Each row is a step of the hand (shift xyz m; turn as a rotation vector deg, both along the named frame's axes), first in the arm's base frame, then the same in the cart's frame.
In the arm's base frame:
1: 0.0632 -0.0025 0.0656 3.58 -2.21 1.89
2: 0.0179 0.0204 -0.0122 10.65 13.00 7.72
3: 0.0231 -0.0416 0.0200 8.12 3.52 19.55
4: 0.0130 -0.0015 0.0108 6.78 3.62 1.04
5: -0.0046 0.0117 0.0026 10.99 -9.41 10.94
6: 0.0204 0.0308 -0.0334 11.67 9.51 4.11
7: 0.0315 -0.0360 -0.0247 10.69 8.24 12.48
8: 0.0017 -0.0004 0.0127 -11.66 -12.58 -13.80
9: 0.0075 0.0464 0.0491 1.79 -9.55 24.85
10: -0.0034 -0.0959 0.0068 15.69 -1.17 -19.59
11: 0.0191 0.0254 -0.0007 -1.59 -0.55 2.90
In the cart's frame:
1: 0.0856 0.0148 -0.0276 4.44 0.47 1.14
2: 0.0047 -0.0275 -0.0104 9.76 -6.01 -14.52
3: 0.0387 0.0211 0.0269 15.45 8.13 -12.49
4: 0.0165 0.0016 -0.0035 5.42 -4.48 -3.27
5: -0.0053 -0.0010 -0.0116 16.70 6.32 3.16
6: -0.0057 -0.0487 -0.0085 9.69 -7.54 -9.63
7: 0.0231 -0.0180 0.0452 13.16 -0.45 -12.83
8: 0.0076 0.0084 -0.0060 -13.62 1.99 17.18
9: 0.0193 0.0101 -0.0644 15.61 21.22 -4.27
10: 0.0223 0.0503 0.0789 4.18 -21.80 11.78
11: 0.0101 -0.0222 -0.0205 0.17 3.17 -1.08

